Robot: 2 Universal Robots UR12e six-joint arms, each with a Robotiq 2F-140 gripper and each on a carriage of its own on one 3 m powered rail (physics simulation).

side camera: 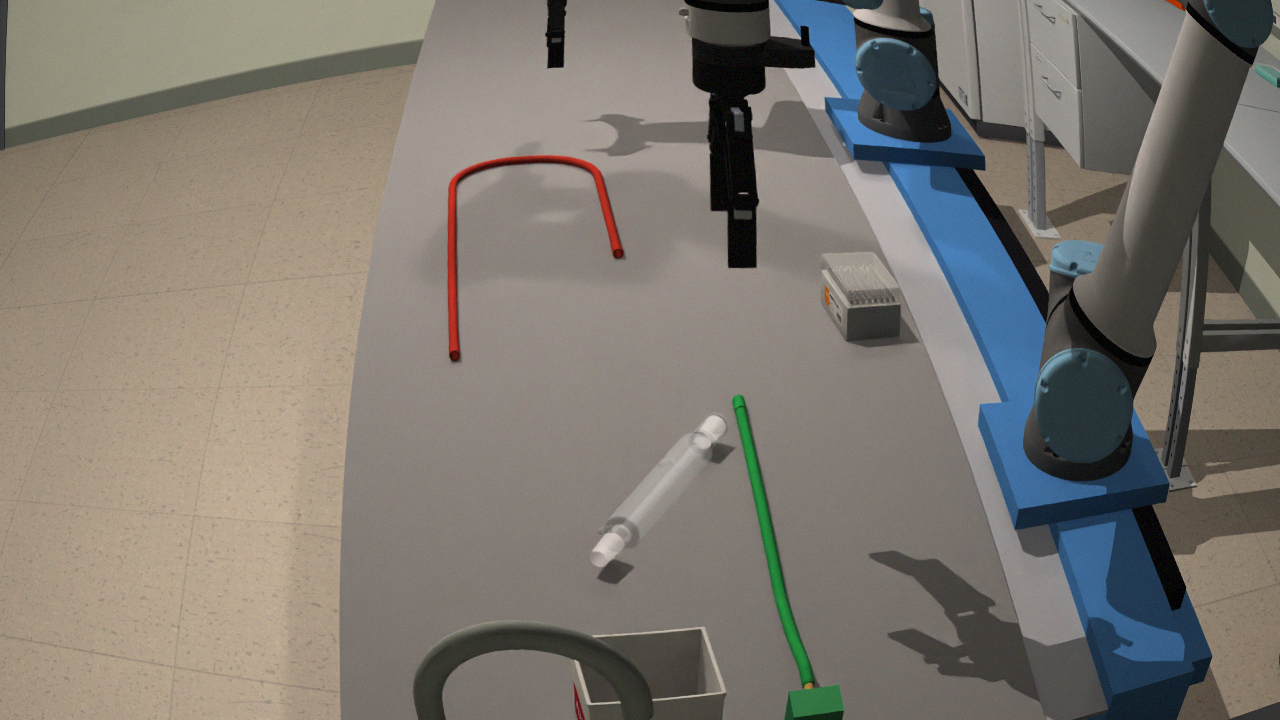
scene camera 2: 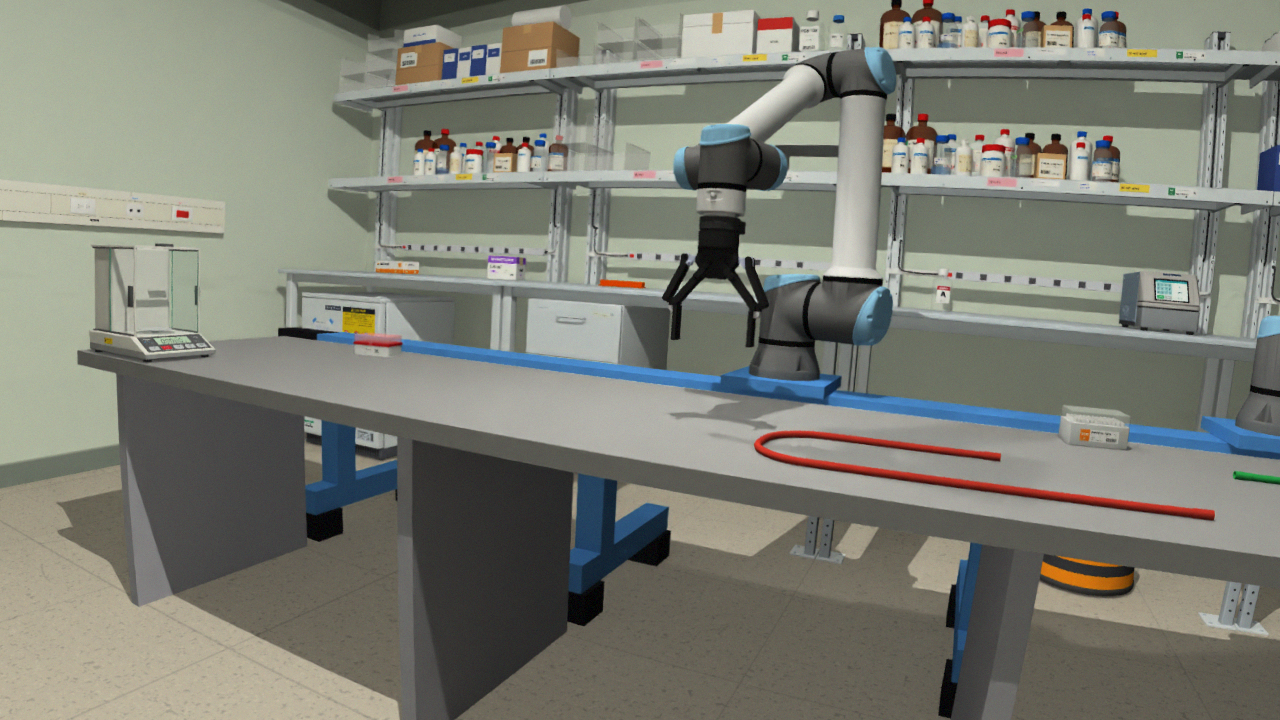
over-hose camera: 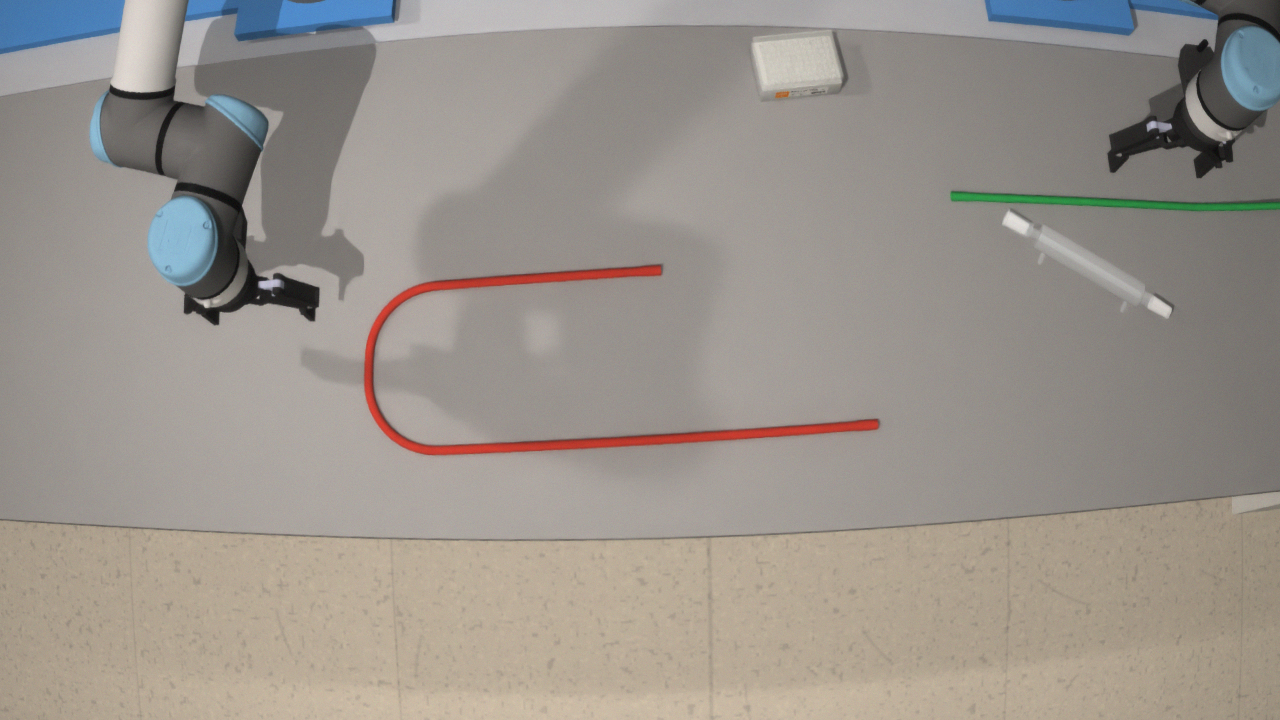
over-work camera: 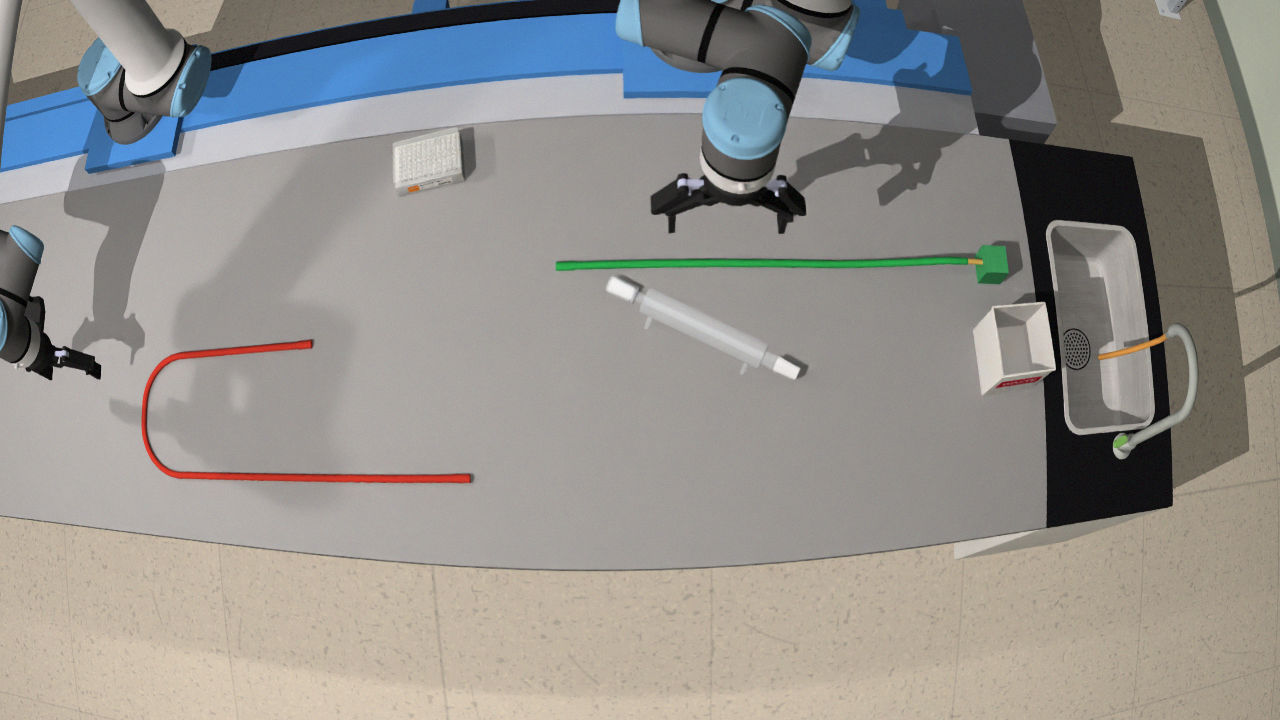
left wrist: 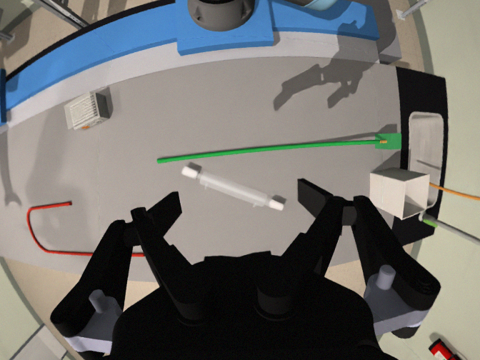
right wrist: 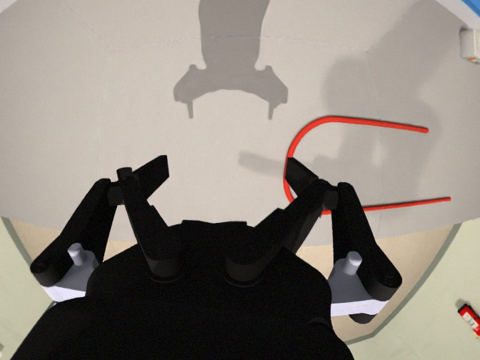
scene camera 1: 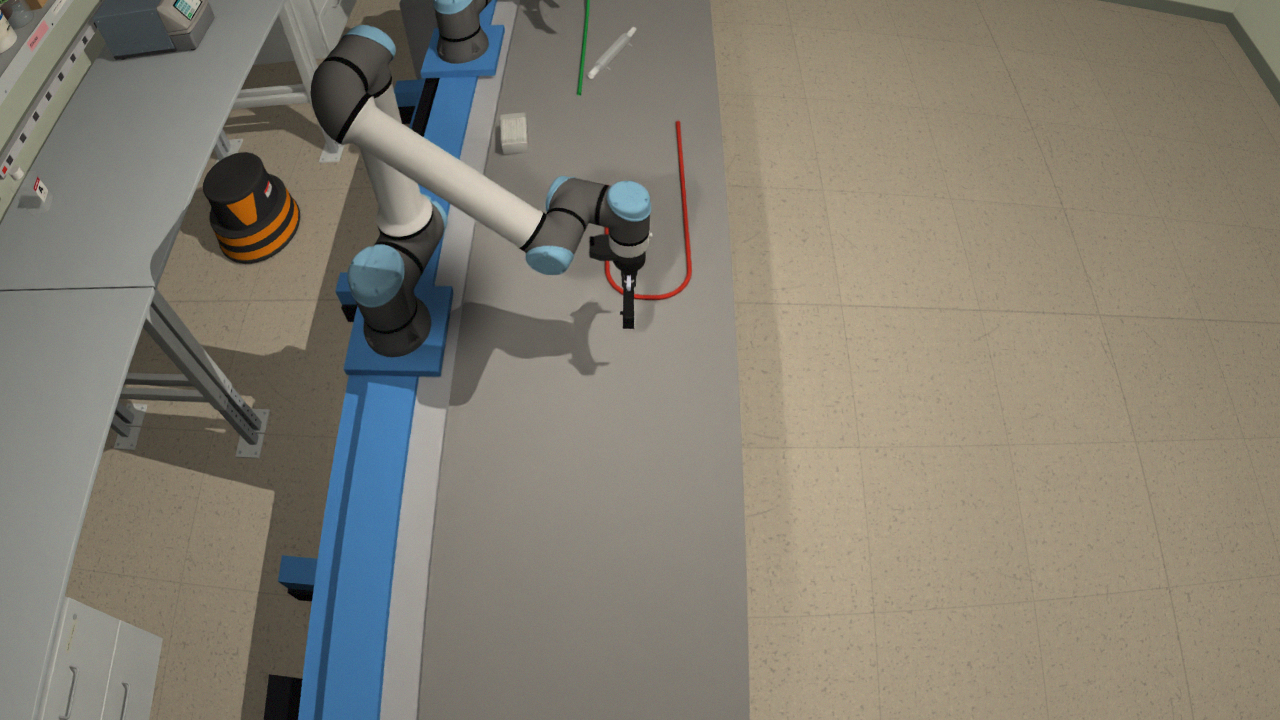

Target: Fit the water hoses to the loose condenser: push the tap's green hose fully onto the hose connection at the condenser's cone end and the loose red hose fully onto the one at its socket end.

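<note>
The clear condenser [over-work camera: 702, 326] [over-hose camera: 1087, 265] [side camera: 662, 488] [left wrist: 232, 190] lies slantwise on the table; in the over-work camera its wide end is upper left, its narrower end lower right, and its two small hose connections point down the picture. The green hose [over-work camera: 760, 263] [side camera: 763, 510] [left wrist: 250, 150] lies nearly straight above it, its free end at the left, apart from the condenser. The red hose [over-hose camera: 367, 367] [over-work camera: 358, 477] [right wrist: 350, 120] lies in a U, both ends free. My left gripper [over-work camera: 726, 228] [left wrist: 238, 196] is open and empty, above the table. My right gripper [over-hose camera: 259, 315] [right wrist: 226, 166] is open and empty, high beside the red bend.
A pipette tip box [over-work camera: 427, 161] [over-hose camera: 798, 67] stands near the rail side. The green block [over-work camera: 991, 265] holds the green hose's far end. A white waste bin [over-work camera: 989, 353] stands beside the sink [over-work camera: 1056, 268], with a curved tap [over-work camera: 1193, 376] at its edge.
</note>
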